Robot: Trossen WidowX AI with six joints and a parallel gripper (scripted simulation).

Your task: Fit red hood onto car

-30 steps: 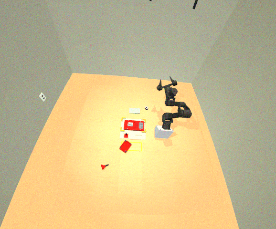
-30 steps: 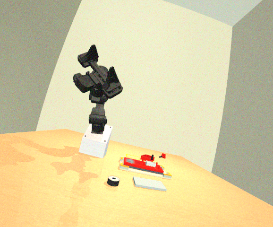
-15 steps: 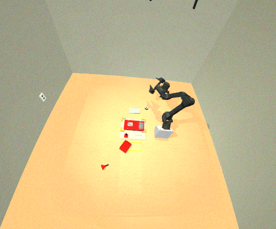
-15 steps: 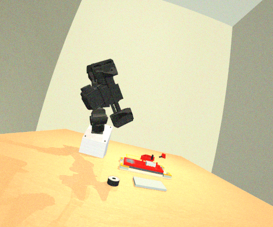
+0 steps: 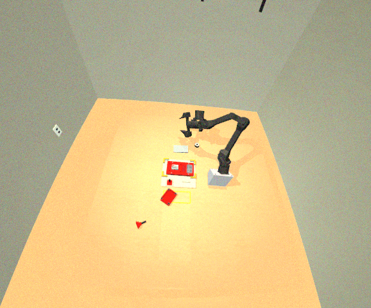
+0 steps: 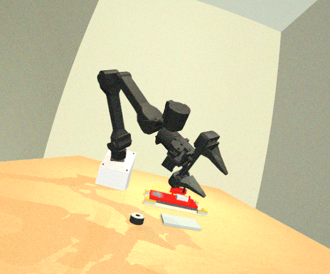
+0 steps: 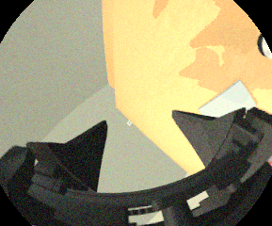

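The red hood is 53 cm to the left of my gripper tip, 15 cm below it and 10 cm ahead of it. The rest, counted from my gripper tip: black wheel 15 cm below, 15 cm behind, 10 cm to the left; grey engine block 32 cm to the left, 13 cm below, 5 cm ahead.
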